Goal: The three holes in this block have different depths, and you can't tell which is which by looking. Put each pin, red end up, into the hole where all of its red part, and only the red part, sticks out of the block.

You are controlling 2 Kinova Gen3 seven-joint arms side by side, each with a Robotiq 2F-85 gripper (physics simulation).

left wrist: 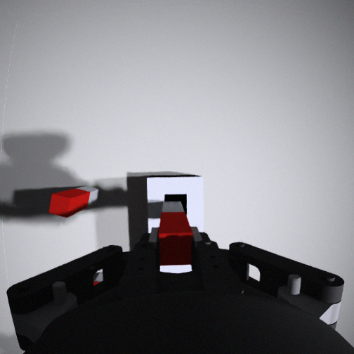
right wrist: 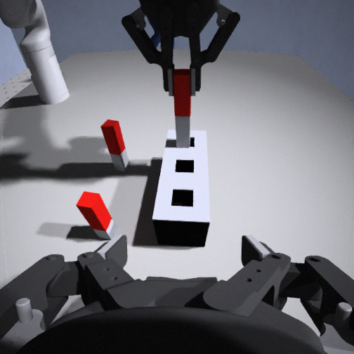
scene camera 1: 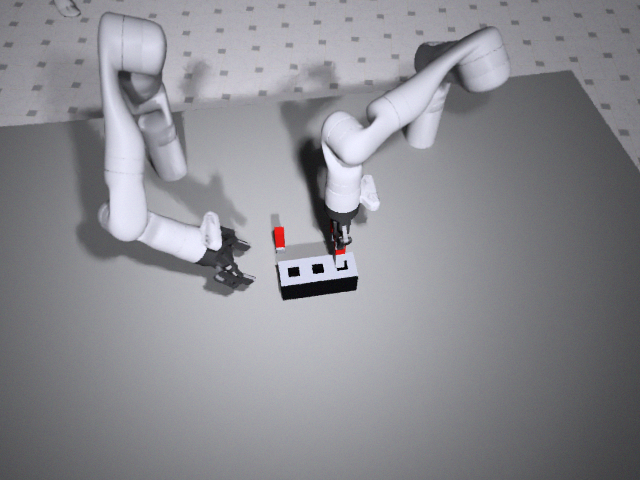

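Note:
A white-topped block has three square holes in a row. My left gripper is shut on a pin, held upright, red end up. Its pale lower end shows over part of the block's right-hand hole in the scene view; the tip appears above the top. A second pin stands red end up behind the block's left end. A third pin stands farther along, largely hidden in the scene view. My right gripper is open and empty, left of the block.
The grey table carries the block and pins. The left arm reaches in from behind the block. The right arm comes in low from the left. The two standing pins are on the block's rear side.

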